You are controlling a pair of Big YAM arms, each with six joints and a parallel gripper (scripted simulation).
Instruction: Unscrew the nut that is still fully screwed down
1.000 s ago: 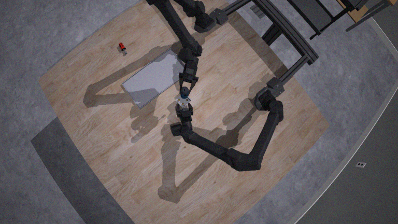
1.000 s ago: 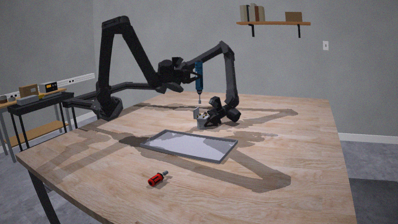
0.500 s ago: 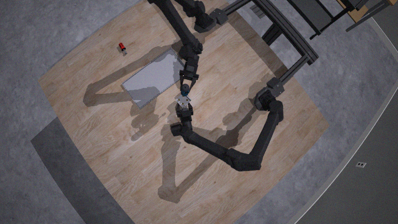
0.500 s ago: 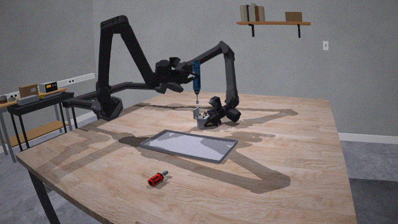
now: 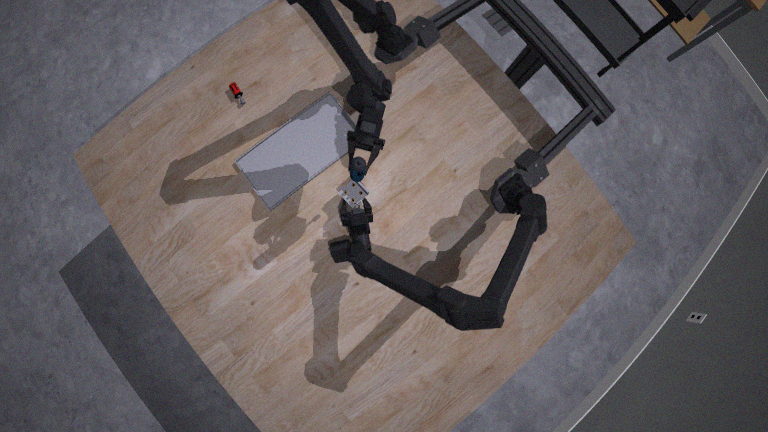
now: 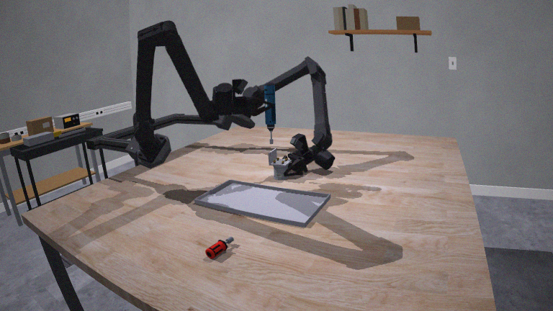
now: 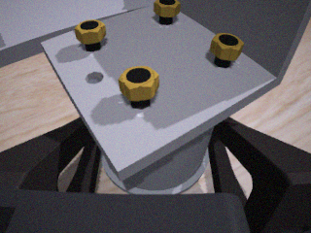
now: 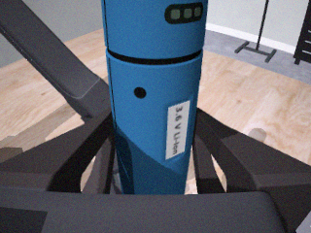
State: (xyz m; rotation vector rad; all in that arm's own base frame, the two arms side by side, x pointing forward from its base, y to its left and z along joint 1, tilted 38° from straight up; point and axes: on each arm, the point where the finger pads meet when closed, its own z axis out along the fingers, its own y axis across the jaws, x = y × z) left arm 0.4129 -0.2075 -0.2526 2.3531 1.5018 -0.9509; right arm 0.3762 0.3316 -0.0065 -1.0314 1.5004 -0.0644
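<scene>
The joint module lies 10 mm above my left hand. Also, from my left hand: driver tip (30 mm behind, 20 mm to the right, 140 mm above); then grey bracket plate (50 mm above); then nut (10 mm ahead, 20 mm to the left, 50 mm above).
</scene>
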